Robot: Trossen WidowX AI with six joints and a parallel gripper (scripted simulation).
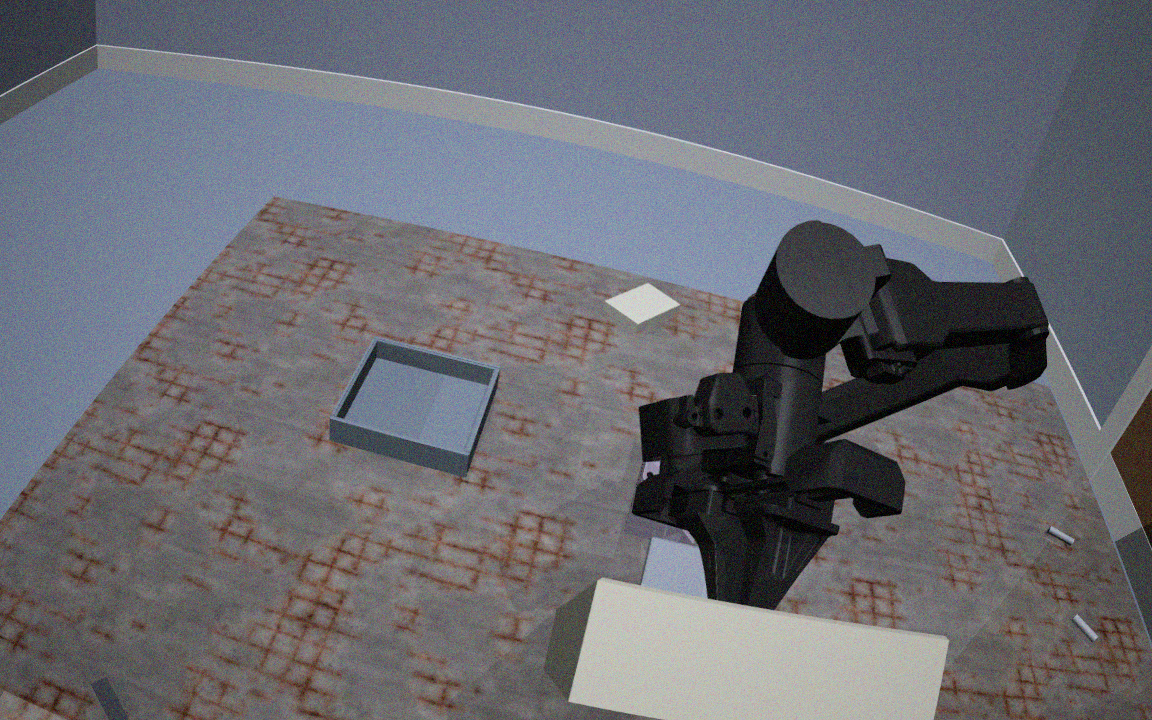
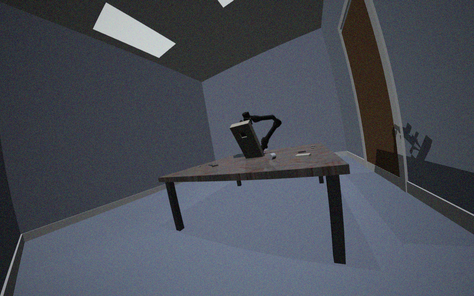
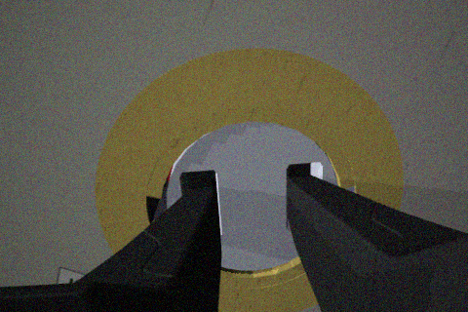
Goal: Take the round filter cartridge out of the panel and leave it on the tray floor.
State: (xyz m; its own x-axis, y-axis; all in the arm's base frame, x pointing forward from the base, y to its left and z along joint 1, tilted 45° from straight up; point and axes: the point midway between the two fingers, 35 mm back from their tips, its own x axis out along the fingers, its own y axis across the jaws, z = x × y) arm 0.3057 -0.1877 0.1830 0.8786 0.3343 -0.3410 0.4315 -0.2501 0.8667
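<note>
Now: the round filter cartridge 1 cm ahead of my gripper tip and 1 cm below it. The rest, counted from my gripper tip: tray: 41 cm behind, 28 cm to the right, 25 cm below; cream service panel: 4 cm behind, 8 cm below.
</note>
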